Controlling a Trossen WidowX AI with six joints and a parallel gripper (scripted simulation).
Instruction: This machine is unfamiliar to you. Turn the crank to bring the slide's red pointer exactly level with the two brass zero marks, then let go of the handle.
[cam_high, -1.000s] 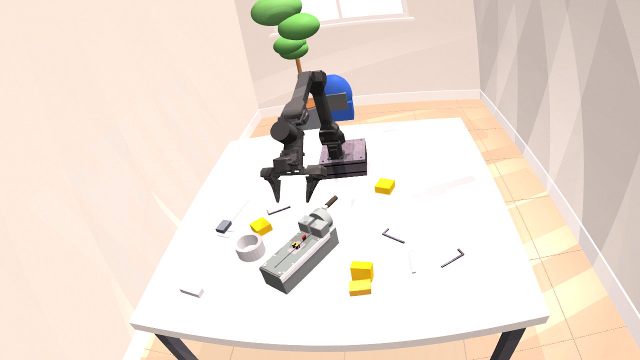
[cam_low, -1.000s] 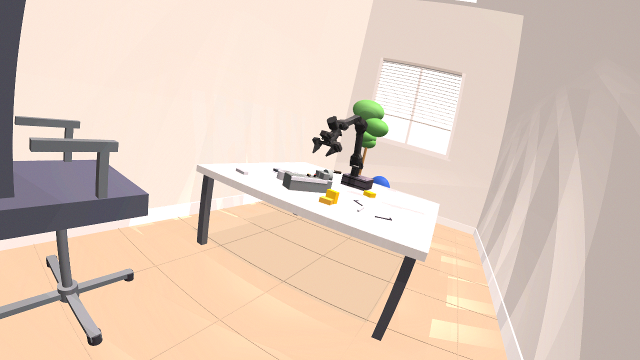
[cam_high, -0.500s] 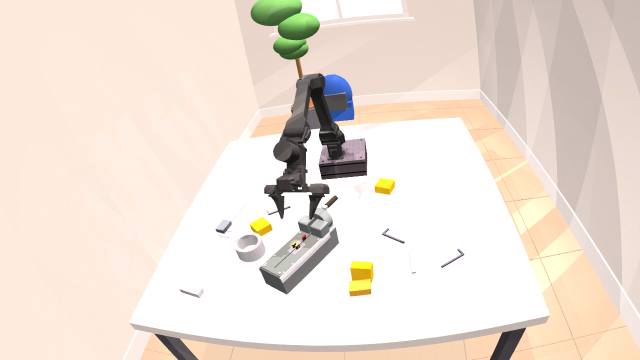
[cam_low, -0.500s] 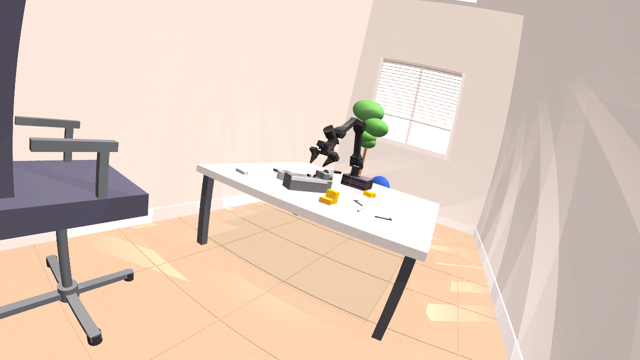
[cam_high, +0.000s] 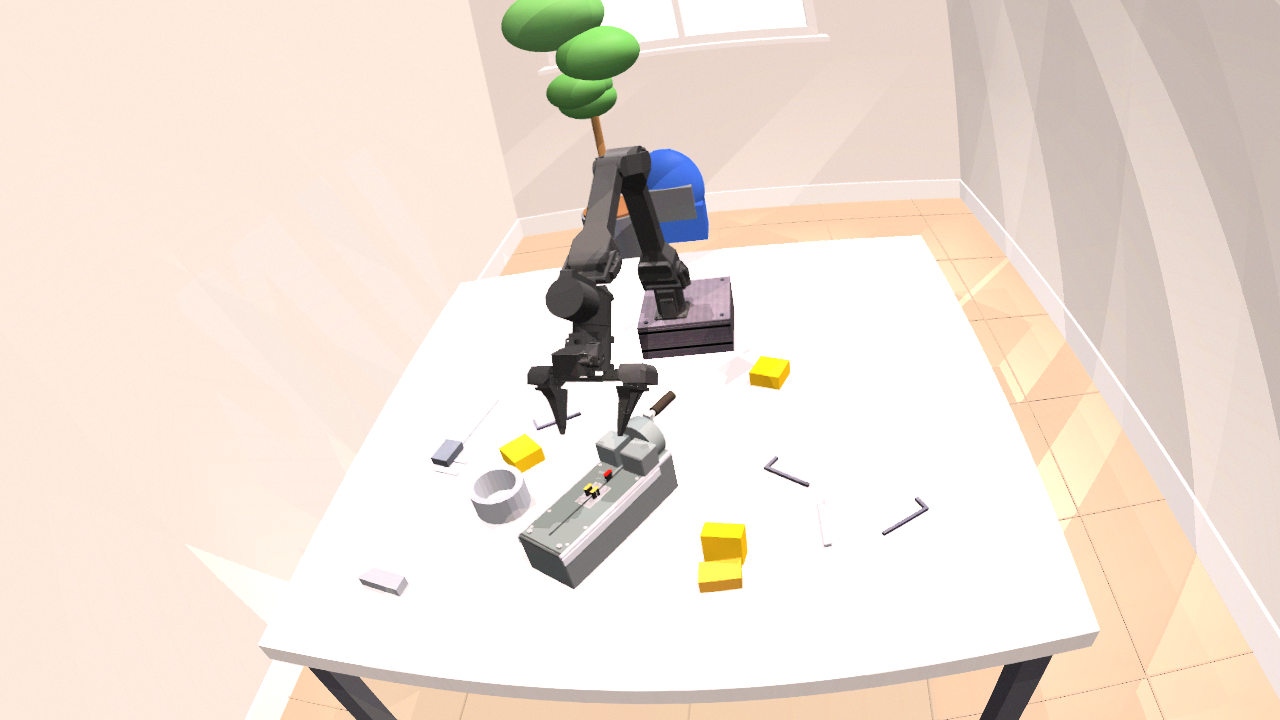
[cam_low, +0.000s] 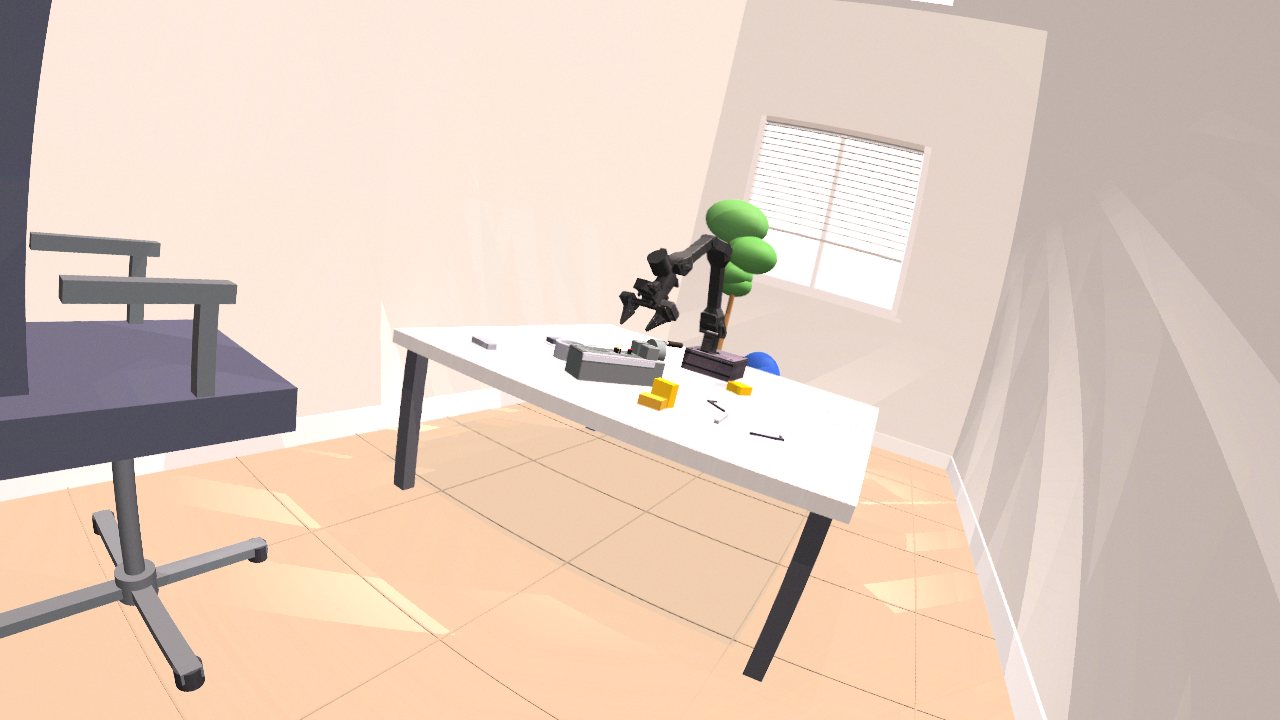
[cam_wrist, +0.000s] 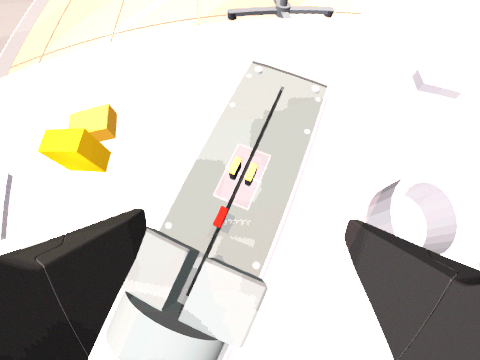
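Right now the brown crank handle is 110 mm behind my gripper tip, 80 mm to the left of it and 30 mm below it. Also, from my gripper tip: red pointer (70 mm below, 20 mm to the left, 20 mm ahead).
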